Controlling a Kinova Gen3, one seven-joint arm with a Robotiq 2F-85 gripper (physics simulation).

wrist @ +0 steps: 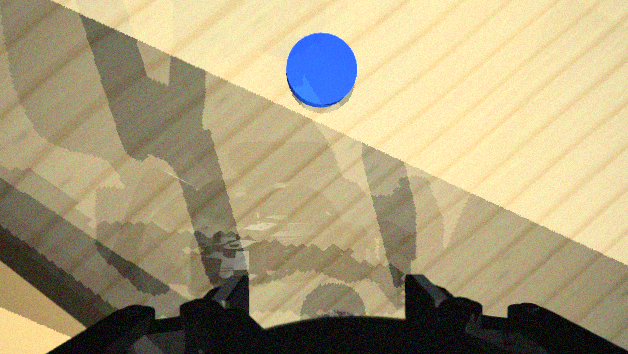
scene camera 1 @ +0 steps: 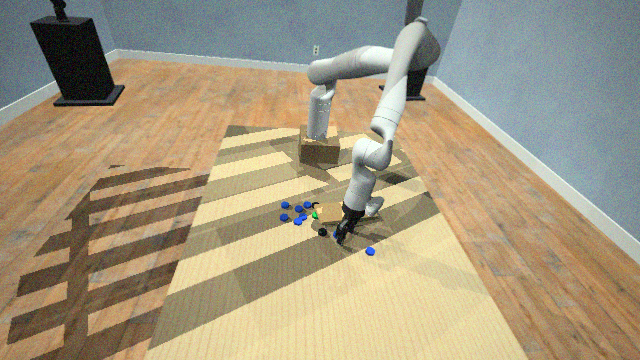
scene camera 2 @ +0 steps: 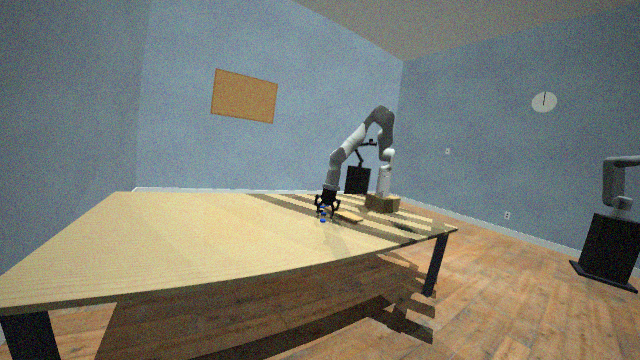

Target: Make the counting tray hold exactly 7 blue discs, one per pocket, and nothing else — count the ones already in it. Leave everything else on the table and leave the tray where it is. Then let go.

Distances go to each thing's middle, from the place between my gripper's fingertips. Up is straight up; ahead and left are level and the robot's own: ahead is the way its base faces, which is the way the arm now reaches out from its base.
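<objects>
I find the wooden counting tray (wrist: 45, 307) 4 cm to the left of my hand and 11 cm behind it, and the tray is also 1 cm above my hand.
</objects>
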